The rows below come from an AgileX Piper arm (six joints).
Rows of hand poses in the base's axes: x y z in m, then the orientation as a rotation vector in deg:
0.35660 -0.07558 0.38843 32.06 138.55 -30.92
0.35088 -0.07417 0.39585 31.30 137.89 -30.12
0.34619 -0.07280 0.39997 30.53 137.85 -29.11
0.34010 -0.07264 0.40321 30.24 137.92 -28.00
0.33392 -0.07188 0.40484 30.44 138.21 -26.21
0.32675 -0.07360 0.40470 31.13 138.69 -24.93
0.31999 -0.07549 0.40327 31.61 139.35 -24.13
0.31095 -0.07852 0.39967 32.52 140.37 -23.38
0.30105 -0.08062 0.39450 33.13 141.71 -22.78
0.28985 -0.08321 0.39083 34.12 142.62 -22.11
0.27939 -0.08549 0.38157 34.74 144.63 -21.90
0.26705 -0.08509 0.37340 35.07 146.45 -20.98
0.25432 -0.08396 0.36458 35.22 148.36 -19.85
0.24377 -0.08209 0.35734 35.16 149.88 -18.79
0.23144 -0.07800 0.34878 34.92 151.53 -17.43
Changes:
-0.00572 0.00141 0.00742 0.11 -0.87 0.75
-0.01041 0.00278 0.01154 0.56 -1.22 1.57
-0.01650 0.00294 0.01478 1.23 -1.50 2.07
-0.02268 0.00370 0.01641 2.55 -1.76 2.38
-0.02985 0.00198 0.01627 3.72 -1.68 2.21
-0.03661 0.00009 0.01484 4.57 -1.29 2.06
-0.04565 -0.00294 0.01124 5.60 -0.53 1.58
-0.05555 -0.00504 0.00607 6.55 0.57 1.28
-0.06675 -0.00763 0.00240 7.50 1.26 0.73
-0.07721 -0.00991 -0.00686 8.37 3.11 0.32
-0.08955 -0.00951 -0.01503 9.57 4.59 0.29
-0.10228 -0.00838 -0.02385 10.87 6.11 0.42
-0.11283 -0.00651 -0.03109 11.96 7.29 0.69
-0.12516 -0.00242 -0.03965 13.23 8.52 1.14

